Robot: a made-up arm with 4 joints. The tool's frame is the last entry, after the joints.
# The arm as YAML. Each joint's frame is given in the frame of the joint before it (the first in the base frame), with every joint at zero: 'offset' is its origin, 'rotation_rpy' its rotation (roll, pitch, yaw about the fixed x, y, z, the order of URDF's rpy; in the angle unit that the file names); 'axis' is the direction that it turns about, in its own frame. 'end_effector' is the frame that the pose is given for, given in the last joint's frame.
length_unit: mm
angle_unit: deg
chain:
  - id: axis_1
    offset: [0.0, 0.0, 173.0]
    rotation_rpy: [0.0, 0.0, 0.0]
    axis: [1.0, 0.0, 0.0]
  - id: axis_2
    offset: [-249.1, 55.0, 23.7]
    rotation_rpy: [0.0, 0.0, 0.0]
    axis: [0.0, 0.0, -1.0]
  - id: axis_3
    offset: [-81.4, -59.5, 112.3]
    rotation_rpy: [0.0, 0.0, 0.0]
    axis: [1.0, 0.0, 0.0]
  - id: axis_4
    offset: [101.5, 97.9, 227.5]
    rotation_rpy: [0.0, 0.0, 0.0]
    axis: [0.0, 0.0, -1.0]
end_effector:
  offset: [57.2, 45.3, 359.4]
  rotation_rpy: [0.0, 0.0, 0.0]
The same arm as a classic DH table. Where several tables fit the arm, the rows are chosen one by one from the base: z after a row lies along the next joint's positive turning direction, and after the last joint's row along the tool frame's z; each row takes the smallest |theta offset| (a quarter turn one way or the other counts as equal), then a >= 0, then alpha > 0; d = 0 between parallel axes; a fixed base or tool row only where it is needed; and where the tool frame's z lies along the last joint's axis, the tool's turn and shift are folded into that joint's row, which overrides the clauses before.
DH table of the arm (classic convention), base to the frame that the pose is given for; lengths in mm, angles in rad. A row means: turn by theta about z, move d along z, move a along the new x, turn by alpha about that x. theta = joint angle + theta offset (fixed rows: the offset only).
base (fixed): d 173; theta offset 1.5708; a 0; alpha 1.5708
axis_1: d -249.1; theta offset 0; a 55; alpha 1.5708
axis_2: d -136; theta offset 0; a -59.5; alpha -1.5708
axis_3: d 20.1; theta offset 0; a 97.9; alpha 1.5708
axis_4: d 0; theta offset 0.901; a 73; alpha 3.1416
tool (fixed): d 586.9; theta offset -0.6698; a 0; alpha 0

